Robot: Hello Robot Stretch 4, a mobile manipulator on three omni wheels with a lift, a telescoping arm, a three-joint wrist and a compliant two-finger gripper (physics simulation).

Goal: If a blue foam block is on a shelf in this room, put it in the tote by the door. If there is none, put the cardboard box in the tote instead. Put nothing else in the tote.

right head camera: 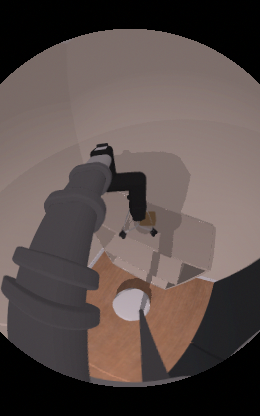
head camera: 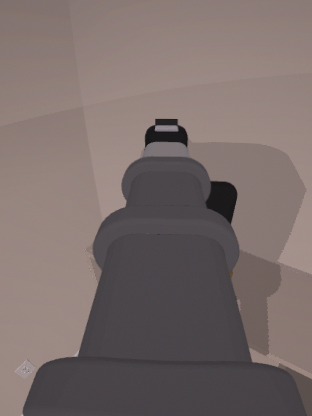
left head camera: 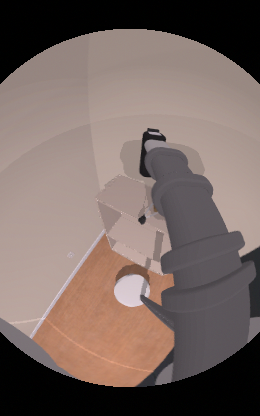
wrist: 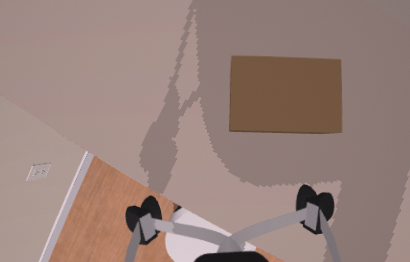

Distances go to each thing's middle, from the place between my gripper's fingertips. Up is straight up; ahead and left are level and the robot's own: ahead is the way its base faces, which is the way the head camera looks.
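You'd find the brown cardboard box (wrist: 268, 94) 2 cm above my hand, 5 cm to the right of it and 10 cm ahead of it.
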